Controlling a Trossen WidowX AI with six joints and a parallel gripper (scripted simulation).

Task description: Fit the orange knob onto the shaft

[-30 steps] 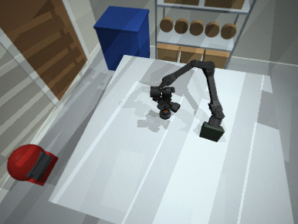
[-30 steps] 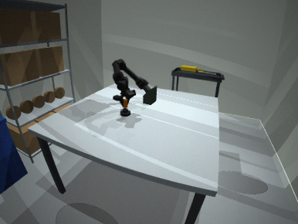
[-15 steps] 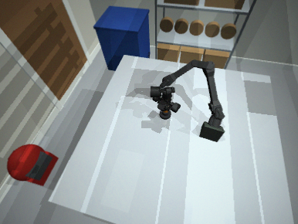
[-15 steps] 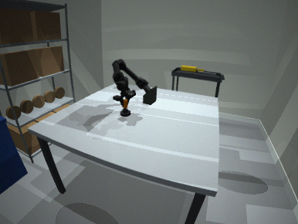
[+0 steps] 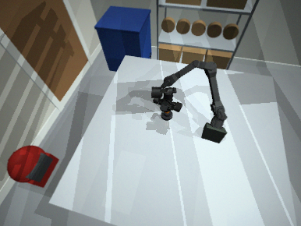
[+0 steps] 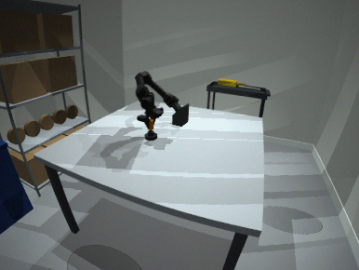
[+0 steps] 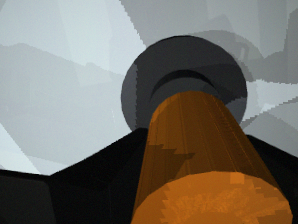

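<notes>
Right now the orange knob is 20 mm above my gripper tip. The rest, counted from my gripper tip: dark round pedestal 40 mm below.
</notes>
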